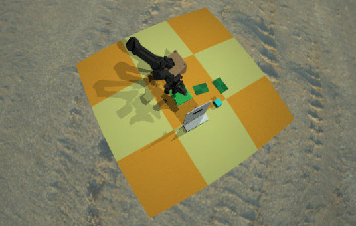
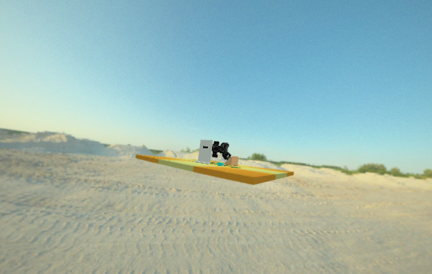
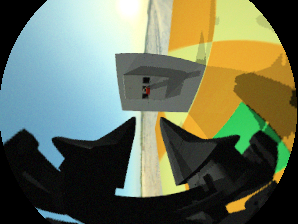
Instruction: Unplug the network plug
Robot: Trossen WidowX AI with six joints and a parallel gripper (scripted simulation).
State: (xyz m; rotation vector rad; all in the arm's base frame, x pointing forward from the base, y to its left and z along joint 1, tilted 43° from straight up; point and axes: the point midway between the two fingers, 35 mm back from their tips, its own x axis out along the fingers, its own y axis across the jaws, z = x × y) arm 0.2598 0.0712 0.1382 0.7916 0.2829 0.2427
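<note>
The grey upright panel is 130 mm ahead of my gripper tip, 10 mm to the left of it and 60 mm below it. The rest, counted from my gripper tip: cyan block: 90 mm ahead, 210 mm to the left, 150 mm below.
</note>
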